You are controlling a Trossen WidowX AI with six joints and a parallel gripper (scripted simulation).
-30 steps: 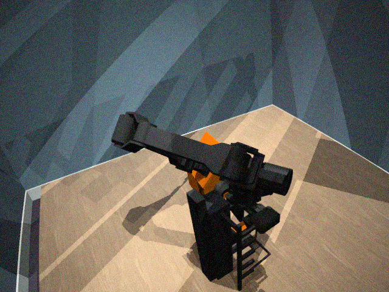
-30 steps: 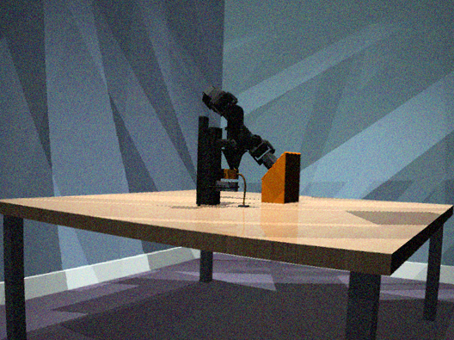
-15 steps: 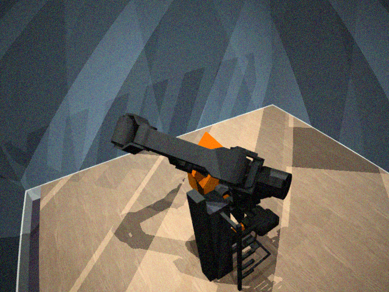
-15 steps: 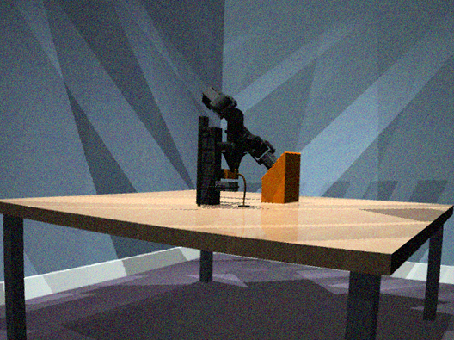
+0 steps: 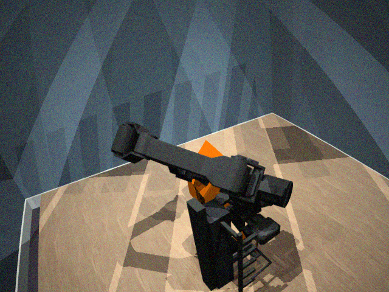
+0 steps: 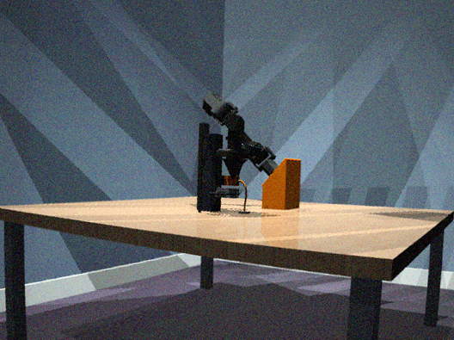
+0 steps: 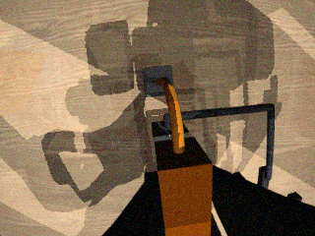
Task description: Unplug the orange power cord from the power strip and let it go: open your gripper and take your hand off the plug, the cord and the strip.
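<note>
Right now the orange plug is 3 cm to the right of my gripper tip.
</note>
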